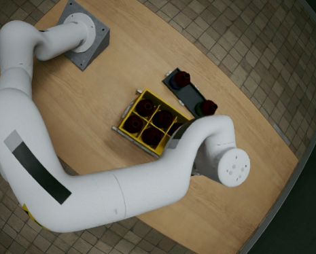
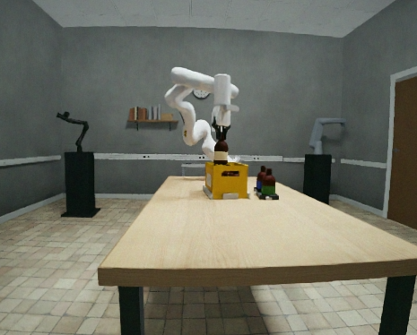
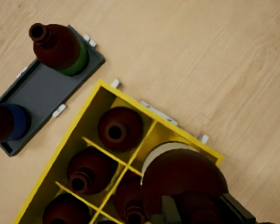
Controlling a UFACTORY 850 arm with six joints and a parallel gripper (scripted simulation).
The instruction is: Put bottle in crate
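Right now the bottle is 7 cm below my hand. From my hand the other things lie so: yellow crate (24 cm below, 9 cm behind, 4 cm to the left); then dark tray (32 cm below, 27 cm to the left, 4 cm behind).
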